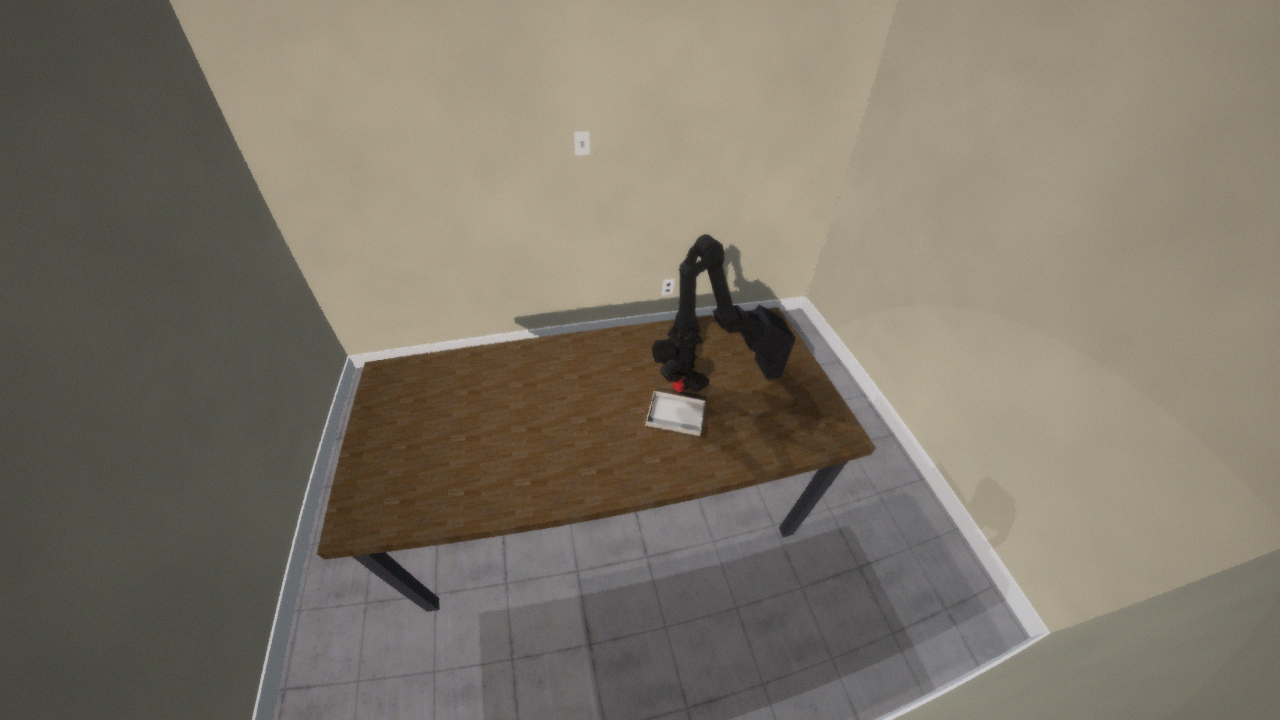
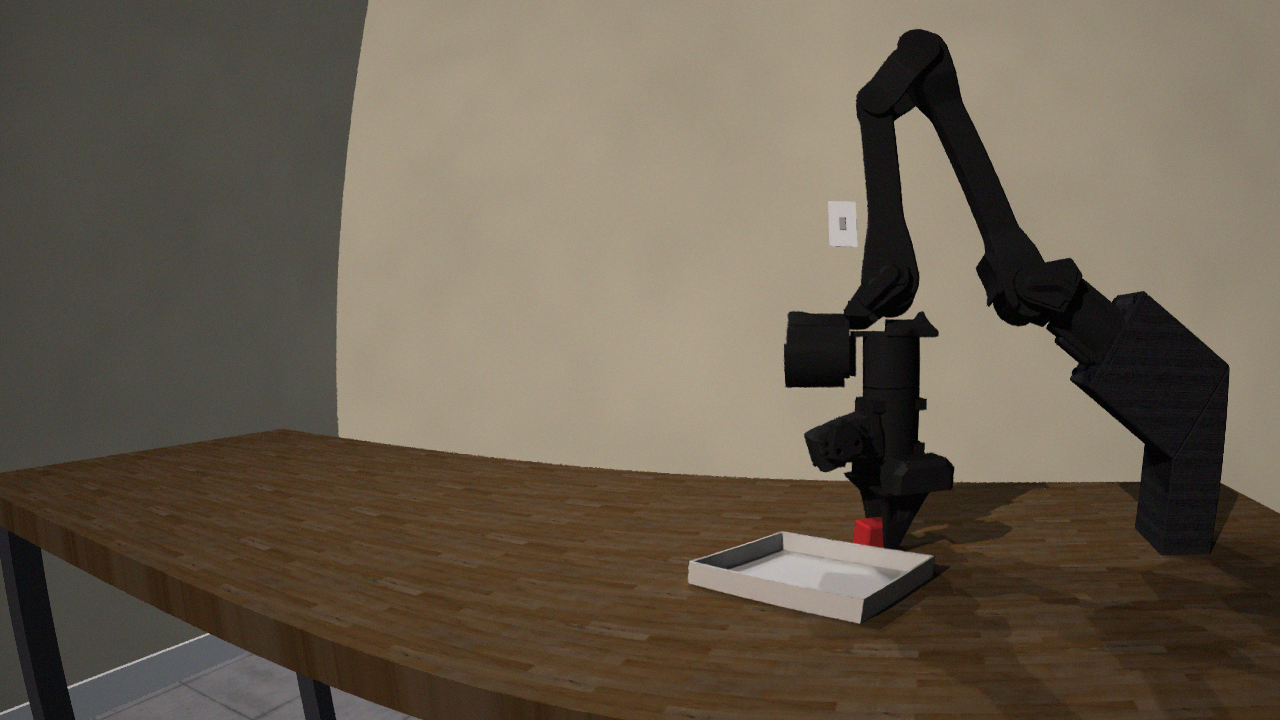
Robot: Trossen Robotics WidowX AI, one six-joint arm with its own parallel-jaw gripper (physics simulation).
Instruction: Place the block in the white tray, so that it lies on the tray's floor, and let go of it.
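Frame: origin at the arm's base, x left, y back, z up, level; metres.
Seen in the pictures: gripper, fingertip midpoint: (image 1: 681,386); arm's base, link origin: (image 1: 754,326) (image 2: 1104,337).
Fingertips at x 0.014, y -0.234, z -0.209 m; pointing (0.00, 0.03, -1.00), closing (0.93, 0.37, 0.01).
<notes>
Pixels of each thing's middle, then the offset from my fingertips to it. Level surfaces: height alone.
- small red block, body centre: (image 2: 877,535) (image 1: 680,384) dx +0.003, dy -0.007, dz +0.014 m
- white tray, body centre: (image 2: 816,572) (image 1: 676,412) dx +0.109, dy -0.058, dz +0.010 m
- table, surface height: dz +0.000 m
A small red block (image 1: 677,385) (image 2: 866,530) sits low, just behind the far rim of the white tray (image 1: 673,429) (image 2: 779,577), outside it. My black gripper (image 1: 680,383) (image 2: 882,535) points straight down and is shut on the block. The tray's far rim hides the block's underside, so I cannot tell whether it touches the table (image 1: 500,447) (image 2: 357,537). The tray holds nothing.
The arm's black base (image 1: 772,340) (image 2: 1172,447) stands at the table's back right, near the wall. The tray lies right of the table's middle. The table's front edge curves along the near side.
</notes>
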